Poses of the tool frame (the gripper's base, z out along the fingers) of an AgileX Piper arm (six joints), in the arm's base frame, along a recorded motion.
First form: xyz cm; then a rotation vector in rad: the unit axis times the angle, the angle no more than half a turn.
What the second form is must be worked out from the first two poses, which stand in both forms.
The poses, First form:
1: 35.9 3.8 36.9 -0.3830 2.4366 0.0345
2: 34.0 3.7 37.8 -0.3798 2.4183 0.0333
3: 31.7 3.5 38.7 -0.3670 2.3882 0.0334
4: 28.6 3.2 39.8 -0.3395 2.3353 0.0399
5: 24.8 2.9 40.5 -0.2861 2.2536 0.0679
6: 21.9 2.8 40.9 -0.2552 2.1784 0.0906
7: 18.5 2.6 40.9 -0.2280 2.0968 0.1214
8: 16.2 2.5 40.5 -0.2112 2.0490 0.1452
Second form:
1: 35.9 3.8 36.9 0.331 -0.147 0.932 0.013
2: 34.0 3.7 37.8 0.340 -0.146 0.929 0.013
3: 31.7 3.5 38.7 0.355 -0.142 0.924 0.013
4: 28.6 3.2 39.8 0.381 -0.133 0.915 0.016
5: 24.8 2.9 40.5 0.421 -0.114 0.899 0.027
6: 21.9 2.8 40.9 0.456 -0.103 0.883 0.037
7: 18.5 2.6 40.9 0.492 -0.094 0.864 0.050
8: 16.2 2.5 40.5 0.513 -0.088 0.852 0.060
